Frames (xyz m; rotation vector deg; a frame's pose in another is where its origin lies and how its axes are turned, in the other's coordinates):
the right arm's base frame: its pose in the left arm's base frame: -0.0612 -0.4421 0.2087 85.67 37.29 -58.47
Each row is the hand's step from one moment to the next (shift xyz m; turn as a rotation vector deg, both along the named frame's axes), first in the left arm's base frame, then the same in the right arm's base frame.
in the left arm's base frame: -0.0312 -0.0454 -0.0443 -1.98 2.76 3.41
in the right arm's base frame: 0.0306 -0.0395 0.0500 -4.30 -0.55 -2.10
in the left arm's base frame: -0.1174 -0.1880 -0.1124 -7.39 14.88 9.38
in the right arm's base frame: 0.0702 -0.1188 0.2067 -13.78 -4.57 -12.38
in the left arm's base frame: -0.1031 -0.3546 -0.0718 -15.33 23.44 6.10
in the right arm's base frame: 0.0655 -0.0549 0.3664 -15.86 -14.57 -18.92
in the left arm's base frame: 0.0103 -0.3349 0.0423 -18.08 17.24 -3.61
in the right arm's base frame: 0.0161 0.0936 0.3241 -7.78 -20.46 -12.57
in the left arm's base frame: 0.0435 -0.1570 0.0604 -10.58 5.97 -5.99
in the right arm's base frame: -0.0098 0.0966 0.1441 -0.58 -13.08 -3.48
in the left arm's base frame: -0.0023 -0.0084 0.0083 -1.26 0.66 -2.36
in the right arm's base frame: -0.0071 0.0037 0.0090 1.37 -2.35 -0.42
